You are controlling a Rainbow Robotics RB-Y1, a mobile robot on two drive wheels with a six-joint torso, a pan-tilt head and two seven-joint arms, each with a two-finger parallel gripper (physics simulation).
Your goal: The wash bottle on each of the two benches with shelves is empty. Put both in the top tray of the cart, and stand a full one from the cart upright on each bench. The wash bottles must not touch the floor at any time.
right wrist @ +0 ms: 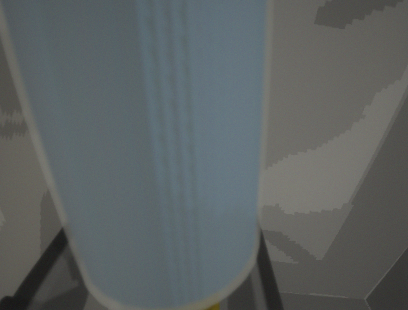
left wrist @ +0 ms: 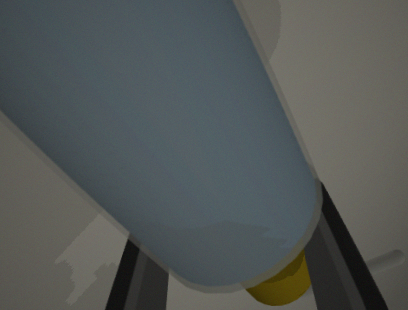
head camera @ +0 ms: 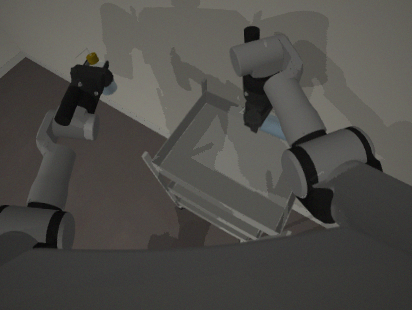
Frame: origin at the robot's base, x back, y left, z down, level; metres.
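Where they show: left gripper, fingertip midpoint: (left wrist: 231,201) (head camera: 98,62); right gripper, fingertip midpoint: (head camera: 258,123).
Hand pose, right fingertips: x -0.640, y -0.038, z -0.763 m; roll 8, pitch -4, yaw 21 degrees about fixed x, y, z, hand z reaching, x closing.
Each offset is from my right fingertips to the top centre of the thing. "pt": to the spot under its first point. Level surfaces: height alone.
My left gripper (head camera: 96,65) (left wrist: 231,201) is shut on a blue-filled wash bottle @[dx -0.008, dy +0.533, dz -0.206 m] (head camera: 109,87) (left wrist: 170,140) with a yellow cap @[dx -0.016, dy +0.528, dz -0.178 m] (head camera: 92,58) (left wrist: 280,285). It holds it tilted, left of the cart. My right gripper (head camera: 256,119) (right wrist: 165,280) is shut on another blue-filled wash bottle @[dx +0.006, dy -0.020, dz -0.081 m] (head camera: 273,127) (right wrist: 150,150), at the back right part of the cart's top tray in the head view. A sliver of its yellow cap @[pt dx +0.015, dy +0.024, dz -0.037 m] (right wrist: 213,306) shows. Whether this bottle touches the tray is hidden. The cart (head camera: 216,198) stands at an angle between my arms. The benches cannot be made out.
The tray's raised walls and corner posts (head camera: 204,87) stand close to my right gripper and forearm. Brown floor @[dz +0.763 m] (head camera: 120,185) lies at the left and in front of the cart, and a pale surface (head camera: 370,80) with my shadow lies behind it.
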